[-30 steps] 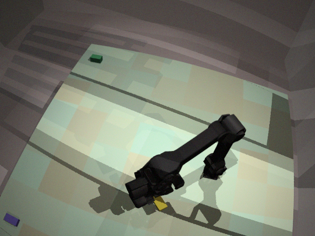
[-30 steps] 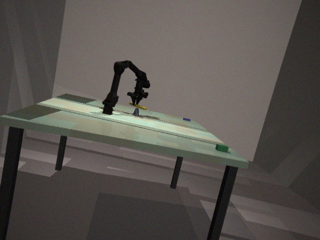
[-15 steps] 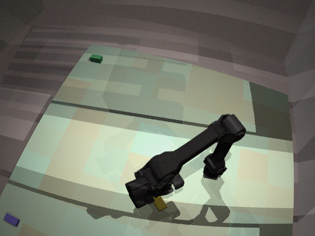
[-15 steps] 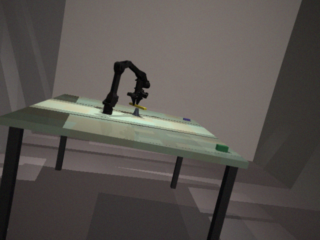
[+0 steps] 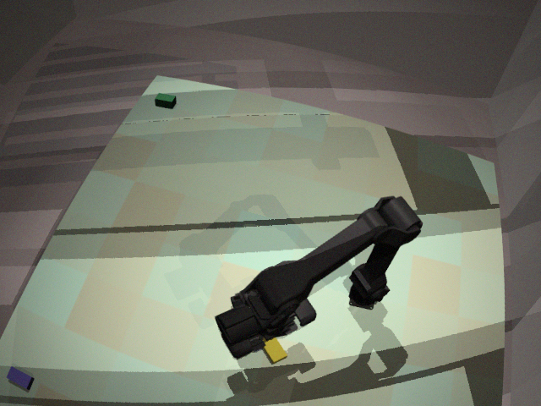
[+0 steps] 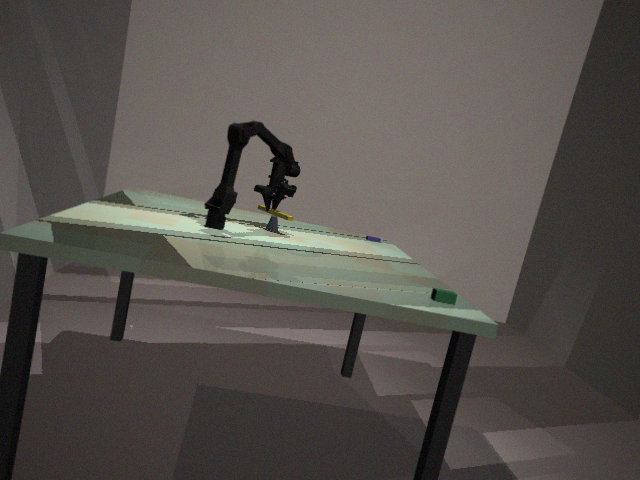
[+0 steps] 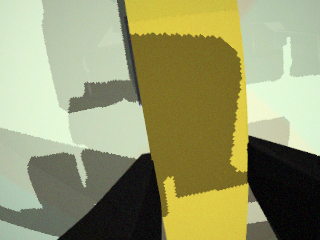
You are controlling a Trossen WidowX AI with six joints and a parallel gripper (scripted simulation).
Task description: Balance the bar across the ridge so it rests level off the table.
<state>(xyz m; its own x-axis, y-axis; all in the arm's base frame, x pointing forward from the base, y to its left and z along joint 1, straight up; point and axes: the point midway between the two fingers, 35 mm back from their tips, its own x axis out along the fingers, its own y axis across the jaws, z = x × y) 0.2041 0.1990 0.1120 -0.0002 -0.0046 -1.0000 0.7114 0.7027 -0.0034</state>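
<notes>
My gripper tip is now 20 mm to the left of the yellow bar and 20 mm short of it. Also, from my gripper tip: green block: 700 mm to the right, 540 mm ahead, 60 mm below; then purple block: 540 mm ahead, 300 mm to the left, 70 mm below.
</notes>
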